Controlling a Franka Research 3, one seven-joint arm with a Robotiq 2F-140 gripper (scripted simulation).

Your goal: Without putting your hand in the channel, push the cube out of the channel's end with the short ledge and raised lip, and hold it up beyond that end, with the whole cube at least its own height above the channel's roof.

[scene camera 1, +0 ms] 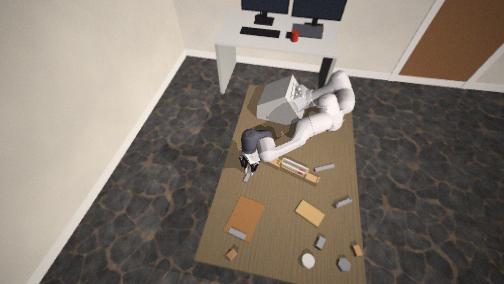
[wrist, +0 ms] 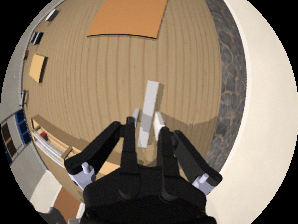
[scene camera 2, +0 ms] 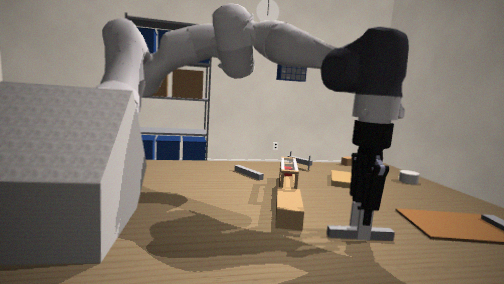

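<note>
A grey bar (wrist: 151,91) is visible to me in the wrist view. My gripper (wrist: 146,116) is visible there too, and scene camera 2 shows the gripper (scene camera 2: 359,234) as well.
</note>
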